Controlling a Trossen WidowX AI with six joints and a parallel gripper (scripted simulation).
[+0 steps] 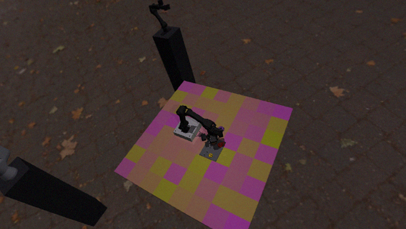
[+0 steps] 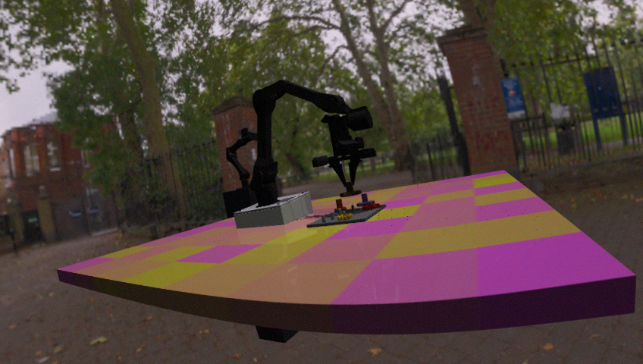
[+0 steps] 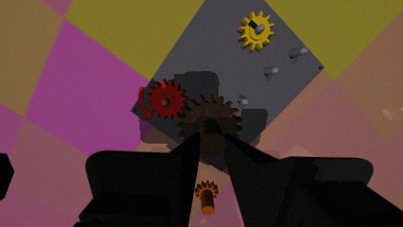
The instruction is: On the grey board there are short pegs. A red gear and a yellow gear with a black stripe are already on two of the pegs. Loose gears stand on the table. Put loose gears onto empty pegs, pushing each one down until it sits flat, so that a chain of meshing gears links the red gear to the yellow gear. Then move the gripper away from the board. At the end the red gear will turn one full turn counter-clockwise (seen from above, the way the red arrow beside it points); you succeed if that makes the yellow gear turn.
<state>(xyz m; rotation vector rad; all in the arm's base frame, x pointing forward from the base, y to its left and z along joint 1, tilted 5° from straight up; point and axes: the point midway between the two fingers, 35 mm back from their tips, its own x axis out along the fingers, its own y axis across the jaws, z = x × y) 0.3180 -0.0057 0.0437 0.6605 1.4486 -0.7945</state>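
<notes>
My gripper tip is now 1 cm above the brown gear. The rest, counted from my gripper tip: orange gear (10 cm behind, 11 cm to the left, 7 cm below); then red gear (5 cm ahead, 2 cm to the left, 7 cm below); then red arrow (7 cm ahead, 4 cm to the left, 8 cm below).
</notes>
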